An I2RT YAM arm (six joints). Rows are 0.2 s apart.
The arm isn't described. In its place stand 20 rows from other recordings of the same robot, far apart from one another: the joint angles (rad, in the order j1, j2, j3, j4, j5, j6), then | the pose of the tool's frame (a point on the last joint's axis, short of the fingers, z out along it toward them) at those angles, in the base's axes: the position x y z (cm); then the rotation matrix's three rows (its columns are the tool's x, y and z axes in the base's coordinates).
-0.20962 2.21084 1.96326 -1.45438 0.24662 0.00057 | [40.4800 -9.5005 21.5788], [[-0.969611 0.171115 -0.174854], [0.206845 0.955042 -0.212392], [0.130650 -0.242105 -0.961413]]
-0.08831 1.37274 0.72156 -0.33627 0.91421 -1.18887 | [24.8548 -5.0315 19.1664], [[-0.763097 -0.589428 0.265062], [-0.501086 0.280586 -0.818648], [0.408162 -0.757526 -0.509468]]
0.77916 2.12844 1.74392 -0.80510 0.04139 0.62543 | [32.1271 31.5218 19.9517], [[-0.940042 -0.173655 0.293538], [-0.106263 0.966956 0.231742], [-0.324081 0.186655 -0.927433]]
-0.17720 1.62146 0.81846 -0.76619 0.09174 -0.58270 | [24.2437 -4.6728 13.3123], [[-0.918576 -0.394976 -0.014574], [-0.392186 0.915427 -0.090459], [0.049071 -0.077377 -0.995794]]
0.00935 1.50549 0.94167 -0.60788 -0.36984 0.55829 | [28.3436 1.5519 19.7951], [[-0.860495 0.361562 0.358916], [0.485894 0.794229 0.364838], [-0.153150 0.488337 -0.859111]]
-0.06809 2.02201 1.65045 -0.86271 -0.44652 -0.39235 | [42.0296 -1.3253 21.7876], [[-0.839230 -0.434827 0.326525], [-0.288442 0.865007 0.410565], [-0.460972 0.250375 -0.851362]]
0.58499 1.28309 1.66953 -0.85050 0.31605 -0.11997 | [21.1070 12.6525 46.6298], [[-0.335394 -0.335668 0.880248], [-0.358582 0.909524 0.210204], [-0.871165 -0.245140 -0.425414]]
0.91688 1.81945 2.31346 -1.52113 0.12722 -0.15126 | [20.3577 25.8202 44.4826], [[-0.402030 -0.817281 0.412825], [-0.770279 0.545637 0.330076], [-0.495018 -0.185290 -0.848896]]
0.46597 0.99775 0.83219 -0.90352 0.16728 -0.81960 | [16.4249 7.5968 25.8474], [[-0.263097 -0.826021 0.498467], [-0.938987 0.337887 0.064312], [-0.221548 -0.451134 -0.864520]]
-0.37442 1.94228 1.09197 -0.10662 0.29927 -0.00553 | [35.4285 -15.0495 12.6669], [[-0.763591 0.503323 0.404469], [0.294381 0.828880 -0.475707], [-0.574691 -0.244178 -0.781094]]
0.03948 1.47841 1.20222 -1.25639 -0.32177 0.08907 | [25.1198 2.1190 25.9598], [[-0.998938 0.039497 0.023736], [0.044994 0.947214 0.317430], [-0.009945 0.318161 -0.947984]]
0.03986 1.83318 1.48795 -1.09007 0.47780 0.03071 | [35.3964 -0.2266 23.7370], [[-0.988761 0.057065 0.138183], [-0.012145 0.890571 -0.454681], [-0.149008 -0.451250 -0.879870]]
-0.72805 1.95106 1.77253 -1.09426 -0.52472 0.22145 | [31.0847 -25.3200 27.3991], [[-0.593772 0.611443 0.523042], [0.783952 0.586044 0.204870], [-0.181259 0.531686 -0.827318]]
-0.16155 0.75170 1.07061 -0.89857 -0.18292 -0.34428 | [13.1494 -1.4868 36.7865], [[-0.511570 -0.174974 0.841237], [-0.252896 0.966341 0.047205], [-0.821182 -0.188597 -0.538601]]
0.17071 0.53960 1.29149 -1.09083 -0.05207 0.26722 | [3.3974 0.7737 42.3882], [[-0.373595 -0.123768 0.919298], [0.203179 0.956073 0.211290], [-0.905066 0.265719 -0.332037]]
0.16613 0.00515 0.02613 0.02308 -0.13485 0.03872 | [10.6569 2.2722 18.4801], [[0.031936 -0.297787 0.954098], [0.044249 0.954070 0.296297], [-0.998510 0.032756 0.043646]]
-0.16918 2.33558 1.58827 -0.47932 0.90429 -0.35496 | [44.4459 -10.4305 9.1100], [[-0.997106 0.020225 0.073285], [-0.047666 0.584644 -0.809888], [-0.059226 -0.811038 -0.581988]]
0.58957 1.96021 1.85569 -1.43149 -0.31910 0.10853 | [30.4567 21.7172 28.4110], [[-0.883956 -0.443868 -0.146977], [-0.467569 0.838734 0.279112], [-0.000615 0.315445 -0.948944]]
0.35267 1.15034 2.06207 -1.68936 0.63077 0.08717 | [8.9889 1.0712 51.2850], [[-0.645861 0.172333 0.743750], [-0.162796 0.920697 -0.354702], [-0.745896 -0.350168 -0.566588]]
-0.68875 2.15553 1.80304 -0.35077 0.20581 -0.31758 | [38.0929 -32.3018 23.4975], [[-0.706177 0.549459 0.446552], [0.185416 0.752193 -0.632319], [-0.683327 -0.363731 -0.633059]]
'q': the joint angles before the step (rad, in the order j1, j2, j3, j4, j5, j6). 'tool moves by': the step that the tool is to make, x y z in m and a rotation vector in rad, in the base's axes. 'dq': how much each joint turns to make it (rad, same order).
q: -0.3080 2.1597 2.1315 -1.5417 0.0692 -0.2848
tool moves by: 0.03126 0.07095 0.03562 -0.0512 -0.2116 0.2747
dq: 0.1804 0.0000 0.1359 0.0877 -0.0064 -0.0949
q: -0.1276 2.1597 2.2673 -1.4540 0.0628 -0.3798
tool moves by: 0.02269 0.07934 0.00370 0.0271 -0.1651 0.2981
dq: 0.1778 0.0088 0.0069 0.1686 -0.0684 -0.1049
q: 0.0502 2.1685 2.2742 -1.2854 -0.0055 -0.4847
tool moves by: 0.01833 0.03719 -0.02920 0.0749 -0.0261 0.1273
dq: 0.0705 0.0542 -0.0385 0.1239 -0.0889 -0.0236
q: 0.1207 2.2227 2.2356 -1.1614 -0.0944 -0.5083
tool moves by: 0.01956 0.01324 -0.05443 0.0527 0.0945 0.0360
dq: 0.0172 0.1209 -0.0019 0.0366 -0.0668 0.0064
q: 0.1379 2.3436 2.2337 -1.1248 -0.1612 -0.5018
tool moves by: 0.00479 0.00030 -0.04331 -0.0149 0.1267 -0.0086
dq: -0.0008 0.0892 0.0000 -0.0370 -0.0004 0.0084
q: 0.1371 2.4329 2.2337 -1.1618 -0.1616 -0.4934
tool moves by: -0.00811 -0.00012 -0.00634 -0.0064 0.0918 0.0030
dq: 0.0016 0.0103 -0.0003 -0.0813 -0.0064 -0.0004
